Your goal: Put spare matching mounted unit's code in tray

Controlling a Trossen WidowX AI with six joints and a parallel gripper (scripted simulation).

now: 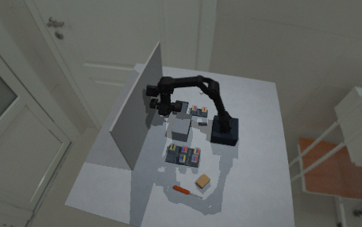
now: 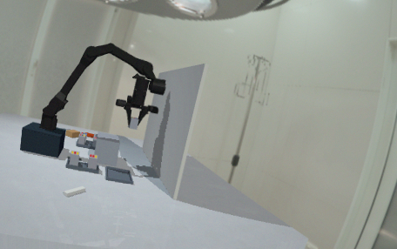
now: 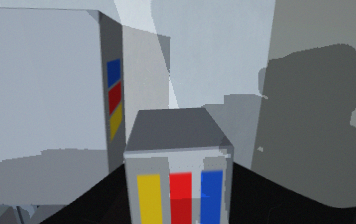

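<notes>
The shallow grey tray lies 20 cm to the right of my gripper tip, 16 cm below it and 5 cm behind it. Also, from my gripper tip: cardboard box (32 cm to the left, 29 cm behind, 15 cm below); upright grey panel (13 cm ahead, 6 cm above).
</notes>
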